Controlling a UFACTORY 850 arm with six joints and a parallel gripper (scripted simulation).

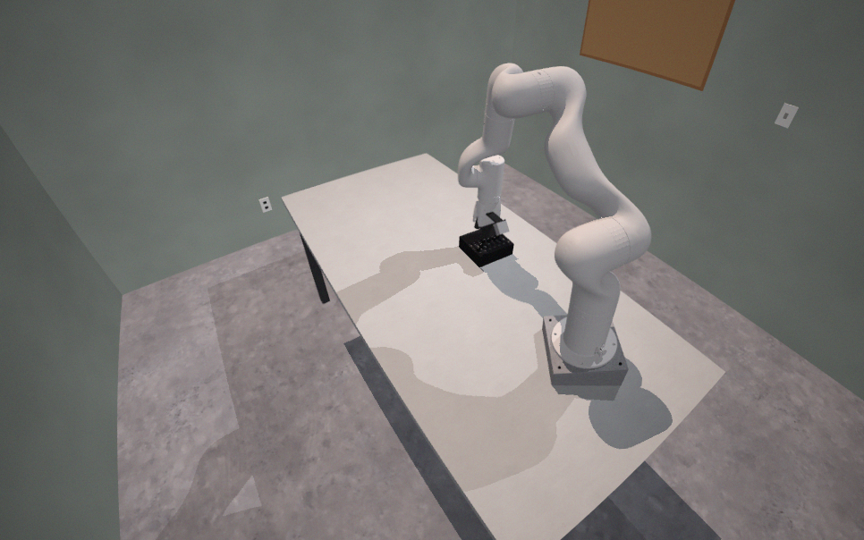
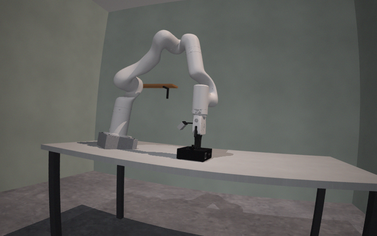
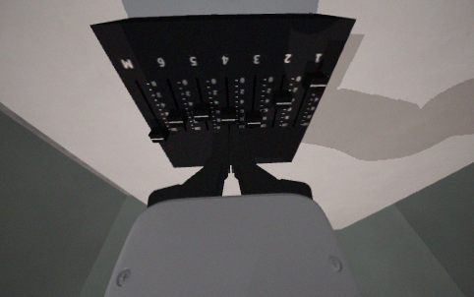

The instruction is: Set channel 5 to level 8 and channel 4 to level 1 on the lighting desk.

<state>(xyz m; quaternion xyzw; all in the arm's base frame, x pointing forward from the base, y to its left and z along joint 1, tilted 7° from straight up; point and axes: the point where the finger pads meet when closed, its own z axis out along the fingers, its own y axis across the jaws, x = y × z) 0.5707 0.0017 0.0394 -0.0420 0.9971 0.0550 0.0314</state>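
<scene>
Right now the channel 5 fader cap is 2 cm to the right of my hand, 2 cm behind it and 1 cm below it. The rest, counted from my hand: channel 1 fader cap: 6 cm to the left, 6 cm behind, 1 cm below; channel 4 fader cap: 2 cm behind, 1 cm below.
</scene>
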